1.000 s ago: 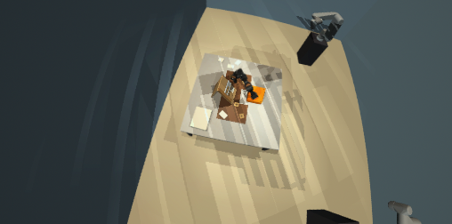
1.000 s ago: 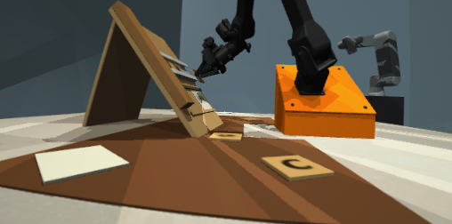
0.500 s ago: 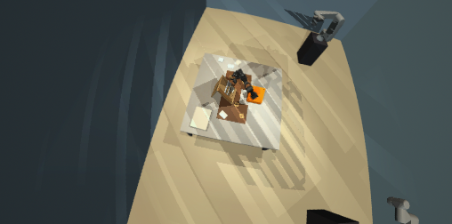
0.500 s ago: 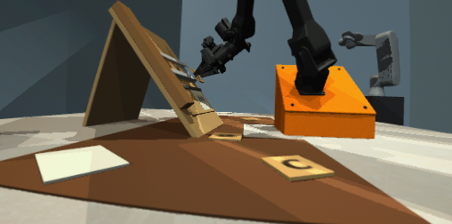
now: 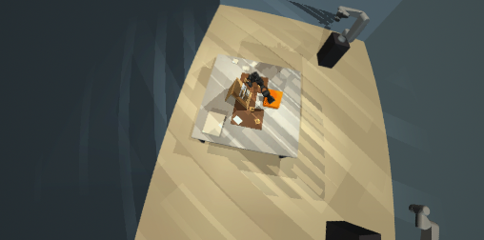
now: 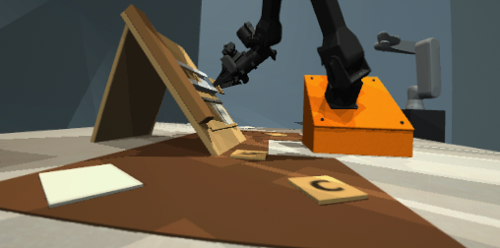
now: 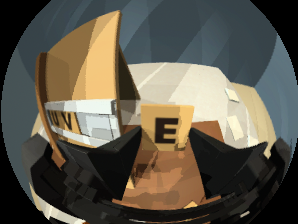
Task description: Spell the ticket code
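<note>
Now: gripper tip 16 cm to the right of the tan tile marked v and 2 cm short of it. Also, from my gripper tip: u tile: 21 cm to the left, 3 cm ahead; brown mat: 16 cm to the left, 16 cm below, 14 cm behind; e tile: right at my gripper tip.
</note>
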